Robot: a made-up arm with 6 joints.
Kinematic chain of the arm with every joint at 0, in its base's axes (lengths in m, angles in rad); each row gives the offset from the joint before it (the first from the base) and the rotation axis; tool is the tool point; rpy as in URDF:
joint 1: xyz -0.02 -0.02 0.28 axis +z
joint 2: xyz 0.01 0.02 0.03 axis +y
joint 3: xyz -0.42 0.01 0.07 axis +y
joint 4: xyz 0.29 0.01 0.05 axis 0.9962 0 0.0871
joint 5: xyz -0.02 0 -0.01 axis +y
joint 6: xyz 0.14 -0.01 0.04 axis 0.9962 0 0.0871
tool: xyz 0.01 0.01 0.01 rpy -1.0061 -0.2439 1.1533
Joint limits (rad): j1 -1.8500..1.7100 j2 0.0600..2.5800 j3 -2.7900..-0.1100 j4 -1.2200..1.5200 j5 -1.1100..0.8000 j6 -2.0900..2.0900
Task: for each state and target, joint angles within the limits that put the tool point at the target. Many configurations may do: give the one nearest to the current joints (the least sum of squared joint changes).
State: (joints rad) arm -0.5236 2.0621 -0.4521 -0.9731 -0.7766 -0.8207
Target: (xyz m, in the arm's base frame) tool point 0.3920 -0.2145 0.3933
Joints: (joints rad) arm -0.7479 1.8859 -0.6223 -0.9035 -0.8106 -0.8191
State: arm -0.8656 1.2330 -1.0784 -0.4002 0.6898 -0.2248
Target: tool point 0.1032 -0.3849 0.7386
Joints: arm -1.2649 1.3043 -1.3266 -0.4839 0.6430 -0.2118
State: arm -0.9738 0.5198 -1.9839 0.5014 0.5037 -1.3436
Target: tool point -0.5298 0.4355 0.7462
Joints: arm -0.6415 0.1179 -2.3491 0.5060 0.3286 -1.3289
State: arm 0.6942 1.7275 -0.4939 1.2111 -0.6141 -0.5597
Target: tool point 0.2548 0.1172 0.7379
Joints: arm 0.6709 1.2070 -0.9308 1.1015 -0.7382 -0.5518
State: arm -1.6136 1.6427 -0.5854 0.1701 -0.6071 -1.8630
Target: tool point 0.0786 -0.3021 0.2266
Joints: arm -1.3283 2.0785 -0.2512 0.1161 -0.4183 -1.8595
